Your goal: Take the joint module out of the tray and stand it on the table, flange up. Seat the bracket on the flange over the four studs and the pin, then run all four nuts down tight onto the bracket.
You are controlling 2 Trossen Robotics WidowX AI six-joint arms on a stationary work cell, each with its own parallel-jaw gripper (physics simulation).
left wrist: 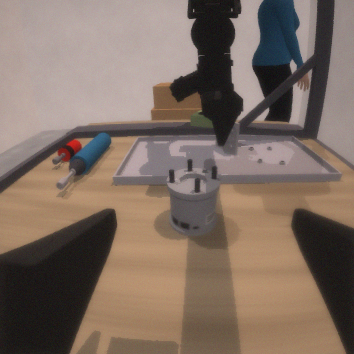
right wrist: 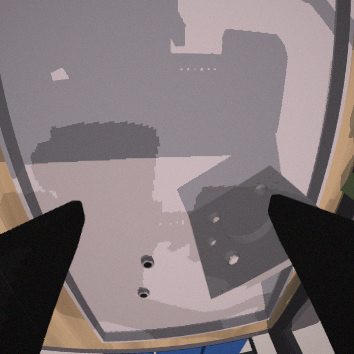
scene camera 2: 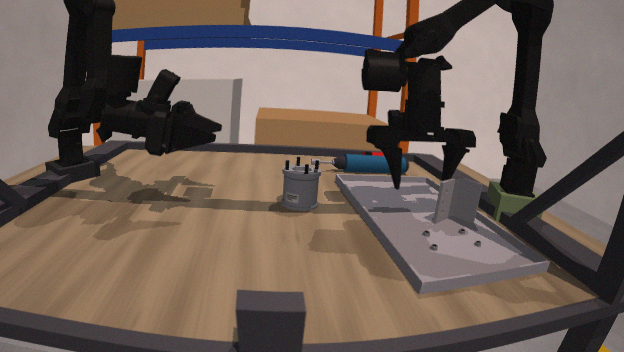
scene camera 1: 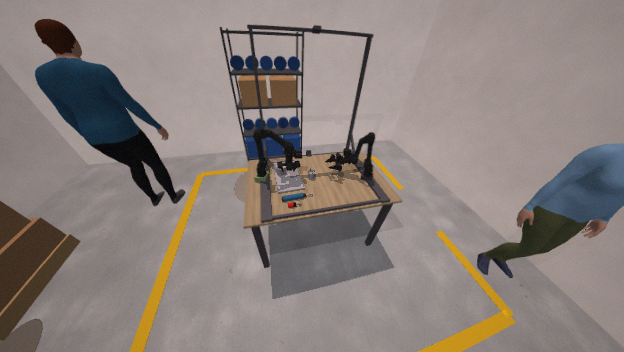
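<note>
The grey joint module [scene camera 1: 311, 173] [scene camera 2: 300, 190] [left wrist: 192, 210] stands upright on the table, flange and dark studs up, beside the tray [scene camera 2: 482, 279] [left wrist: 250, 178]. The grey angled bracket [scene camera 2: 460, 202] [right wrist: 220, 277] stands in the tray, loose. Several small nuts [scene camera 2: 434, 247] [right wrist: 147, 262] lie near it; in the right wrist view part of the group is hidden. My right gripper [scene camera 2: 421, 183] [right wrist: 177, 207] is open, pointing down over the tray, one fingertip overlapping the bracket in view; contact cannot be told. My left gripper [scene camera 2: 218, 132] [left wrist: 205, 218] is open and empty, above the table, away from the module.
A blue driver [scene camera 1: 294, 197] [scene camera 2: 375, 163] [left wrist: 91, 152] and a shorter red driver [scene camera 1: 291, 205] [left wrist: 70, 150] lie beside the tray. A green block [scene camera 2: 515, 202] is at the right arm's base. Dark frame rails edge the table. Two people stand on the floor away from the table.
</note>
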